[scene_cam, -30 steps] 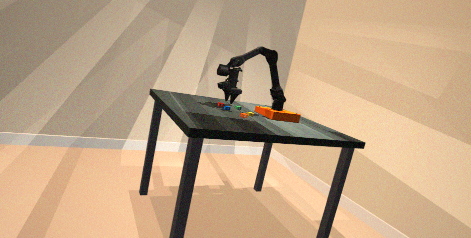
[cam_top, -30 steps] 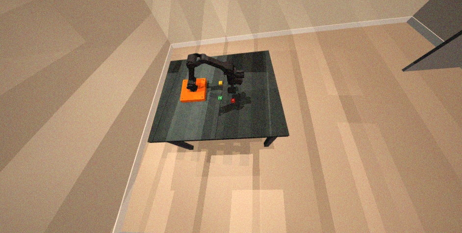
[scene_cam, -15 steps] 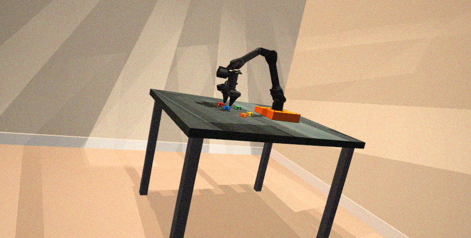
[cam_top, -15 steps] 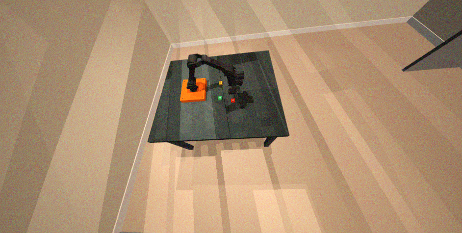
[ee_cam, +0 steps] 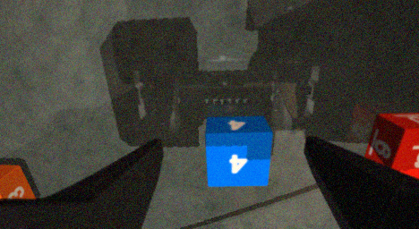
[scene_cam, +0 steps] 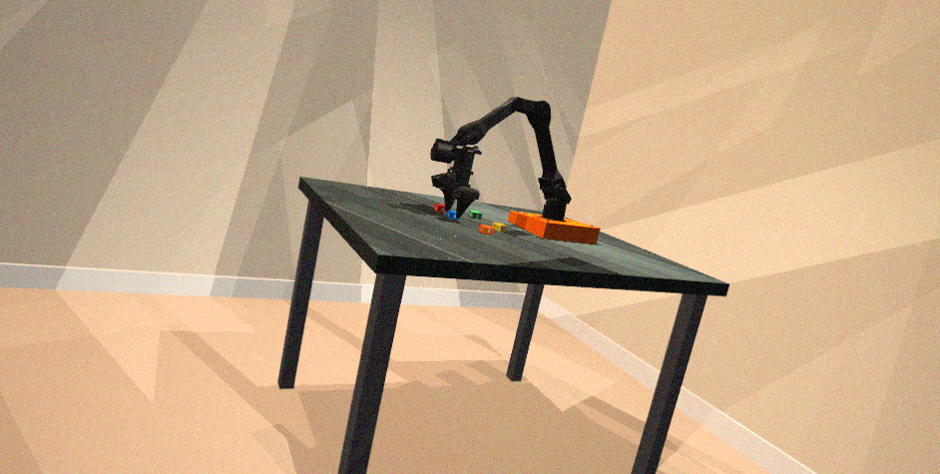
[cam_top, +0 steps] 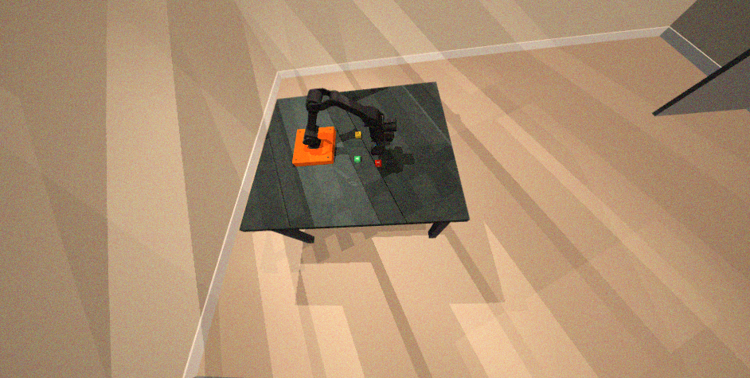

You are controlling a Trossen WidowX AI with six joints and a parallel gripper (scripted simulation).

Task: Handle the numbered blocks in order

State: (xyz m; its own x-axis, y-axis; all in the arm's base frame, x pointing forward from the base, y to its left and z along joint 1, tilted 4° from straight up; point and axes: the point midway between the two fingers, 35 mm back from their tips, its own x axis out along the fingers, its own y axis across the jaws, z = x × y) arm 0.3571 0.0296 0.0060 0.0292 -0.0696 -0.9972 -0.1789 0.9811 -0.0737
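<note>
My gripper tip is now right at the blue block. From my gripper tip the other things lie so: red block 100 mm to the right, 10 mm ahead; yellow block 130 mm behind, 80 mm to the left; green block 100 mm behind, 90 mm to the right.
</note>
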